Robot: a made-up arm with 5 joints.
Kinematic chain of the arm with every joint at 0, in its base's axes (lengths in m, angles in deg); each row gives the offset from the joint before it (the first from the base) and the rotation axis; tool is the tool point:
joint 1: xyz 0 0 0.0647 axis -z
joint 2: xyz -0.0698 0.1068 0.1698 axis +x
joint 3: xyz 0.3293 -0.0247 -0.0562 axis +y
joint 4: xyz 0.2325 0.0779 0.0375 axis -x
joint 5: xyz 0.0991 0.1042 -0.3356 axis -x
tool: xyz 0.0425 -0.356 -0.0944
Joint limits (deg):
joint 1: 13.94..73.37
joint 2: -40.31..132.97
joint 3: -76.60..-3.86
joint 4: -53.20..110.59
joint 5: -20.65..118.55
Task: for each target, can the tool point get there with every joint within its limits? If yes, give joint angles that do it. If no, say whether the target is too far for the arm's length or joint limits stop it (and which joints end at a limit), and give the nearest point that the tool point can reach.
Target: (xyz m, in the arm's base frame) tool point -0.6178 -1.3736 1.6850
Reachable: no: too far | nearest point -0.0658 -0.6046 0.6900 | short by 1.373 m
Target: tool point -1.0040 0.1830 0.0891
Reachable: no: joint limits stop it (at a limit: joint 1, joint 3, joint 4, joint 5) | nearest point -0.4478 -0.0749 0.1548 | short by 0.617 m
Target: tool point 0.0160 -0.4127 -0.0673
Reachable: yes | joints 55.46 97.42 -48.56 73.64 28.49
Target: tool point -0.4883 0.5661 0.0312
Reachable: no: joint limits stop it (at a limit: joint 1, joint 3, joint 4) | nearest point -0.3437 -0.0314 0.0152 | short by 0.615 m
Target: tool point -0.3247 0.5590 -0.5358
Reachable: no: joint limits stop it (at a limit: joint 1, joint 2, joint 3, joint 5) | nearest point -0.0356 0.0902 -0.3278 | short by 0.589 m
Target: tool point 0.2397 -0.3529 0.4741
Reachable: yes | joints 22.62 30.50 -44.36 81.83 37.57
